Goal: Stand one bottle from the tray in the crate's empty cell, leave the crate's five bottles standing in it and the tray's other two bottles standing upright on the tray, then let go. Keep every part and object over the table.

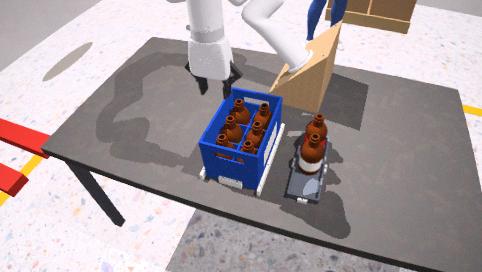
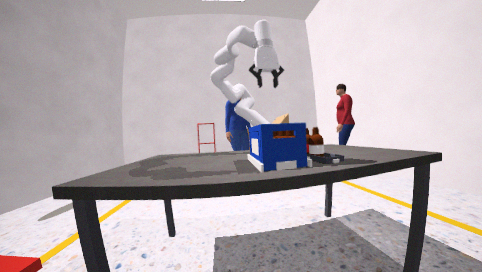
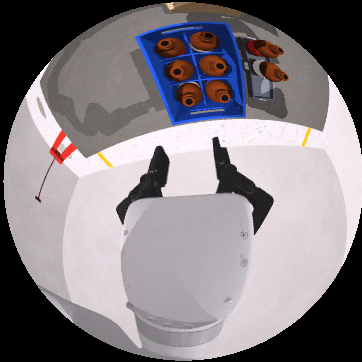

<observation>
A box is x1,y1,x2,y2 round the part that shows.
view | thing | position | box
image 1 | white-labelled bottle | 312,151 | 298,133,323,175
</observation>
